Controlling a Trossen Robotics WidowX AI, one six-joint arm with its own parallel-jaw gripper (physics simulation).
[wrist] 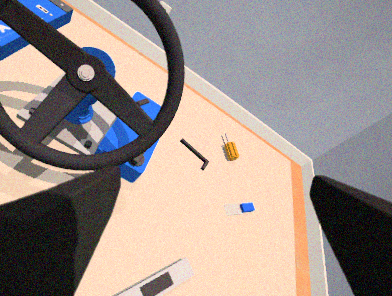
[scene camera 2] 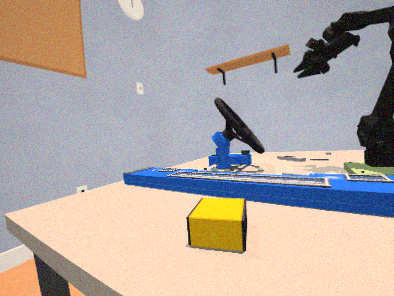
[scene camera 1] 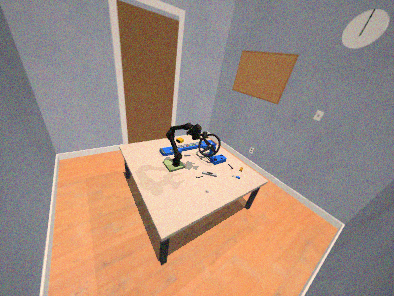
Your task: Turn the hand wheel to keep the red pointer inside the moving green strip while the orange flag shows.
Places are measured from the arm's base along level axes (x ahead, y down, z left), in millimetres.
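Pixels of known places: gripper, fingertip midpoint: (wrist: pixel 216 180) (scene camera 2: pixel 295 74) (scene camera 1: pixel 205 138); arm's base, origin of the base link: (scene camera 2: pixel 380 164) (scene camera 1: pixel 176 164).
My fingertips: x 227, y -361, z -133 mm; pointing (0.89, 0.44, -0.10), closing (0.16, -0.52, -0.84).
Ahead of a thing's pixels: the offset from my fingertips to its middle. "spot": to the spot under its first point. Level surfaces: height alone.
The black hand wheel (scene camera 1: pixel 219 145) (scene camera 2: pixel 256 145) (wrist: pixel 176 75) stands tilted on a blue post and base (scene camera 1: pixel 218 159) (scene camera 2: pixel 230 160) (wrist: pixel 131 175). A long blue housing (scene camera 1: pixel 165 151) (scene camera 2: pixel 300 197) (wrist: pixel 55 20) with windows in its top lies behind it in scene camera 1. The red pointer, green strip and orange flag cannot be made out. My gripper (scene camera 1: pixel 200 134) (scene camera 2: pixel 297 74) (wrist: pixel 216 180) is open and empty, above wheel height in scene camera 2. In the wrist view its left fingertip overlaps or borders the wheel's lower rim; contact cannot be told.
A yellow block @(dx +111, dy +364, dz +628 mm) (scene camera 1: pixel 180 140) (scene camera 2: pixel 217 232) sits beside the housing. On the table @(dy +385 mm) (scene camera 1: pixel 165 215) lie a black hex key @(dx +375, dy +381, dz -141 mm) (wrist: pixel 195 152), a small orange part with two pins @(dx +472, dy +369, dz -242 mm) (wrist: pixel 231 151), a blue-and-white piece @(dx +293, dy +379, dz -308 mm) (wrist: pixel 247 207) and a grey bar @(spot: dx +86, dy +367, dz -181 mm) (wrist: pixel 182 270).
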